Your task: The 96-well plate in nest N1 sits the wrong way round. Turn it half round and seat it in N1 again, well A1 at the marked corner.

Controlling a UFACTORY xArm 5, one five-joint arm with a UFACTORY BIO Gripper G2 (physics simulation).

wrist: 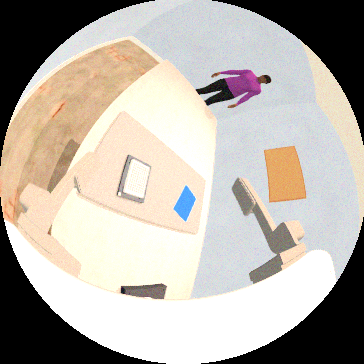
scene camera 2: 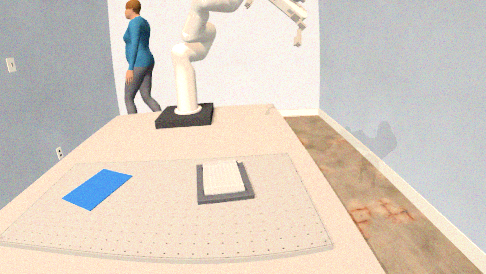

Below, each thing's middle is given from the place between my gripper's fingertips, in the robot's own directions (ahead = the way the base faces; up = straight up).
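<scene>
The white 96-well plate point(scene camera 2: 220, 177) is 12 cm ahead of my hand, 14 cm to the right of it and 34 cm below it. As for the dark grey nest N1 point(scene camera 2: 234, 196), that's 12 cm ahead of my hand too, 14 cm to the right of it and 35 cm below it. And there's a flat blue rectangle point(scene camera 2: 92, 192), which sits a fair way ahead of my hand, far to the right of it and far below it.
</scene>
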